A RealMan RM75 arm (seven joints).
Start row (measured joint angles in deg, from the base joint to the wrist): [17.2 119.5 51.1 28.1 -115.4 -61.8 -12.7]
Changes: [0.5 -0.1 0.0 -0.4 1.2 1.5 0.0]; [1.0 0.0 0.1 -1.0 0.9 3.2 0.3]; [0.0 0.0 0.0 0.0 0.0 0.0 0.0]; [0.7 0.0 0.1 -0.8 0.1 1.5 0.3]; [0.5 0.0 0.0 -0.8 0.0 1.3 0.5]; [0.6 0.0 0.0 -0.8 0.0 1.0 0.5]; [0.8 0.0 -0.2 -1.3 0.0 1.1 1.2]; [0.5 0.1 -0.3 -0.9 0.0 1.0 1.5]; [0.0 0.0 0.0 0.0 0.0 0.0 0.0]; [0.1 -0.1 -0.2 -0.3 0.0 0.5 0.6]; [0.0 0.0 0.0 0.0 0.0 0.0 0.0]
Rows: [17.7 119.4 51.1 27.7 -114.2 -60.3 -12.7]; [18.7 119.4 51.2 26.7 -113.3 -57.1 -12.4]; [18.7 119.4 51.2 26.7 -113.3 -57.1 -12.4]; [19.4 119.4 51.3 25.9 -113.2 -55.6 -12.1]; [19.9 119.4 51.3 25.1 -113.2 -54.3 -11.6]; [20.5 119.4 51.3 24.3 -113.2 -53.3 -11.1]; [21.3 119.4 51.1 23.0 -113.2 -52.2 -9.9]; [21.8 119.5 50.8 22.1 -113.2 -51.2 -8.4]; [21.8 119.5 50.8 22.1 -113.2 -51.2 -8.4]; [21.9 119.4 50.6 21.8 -113.2 -50.7 -7.8]; [21.9 119.4 50.6 21.8 -113.2 -50.7 -7.8]
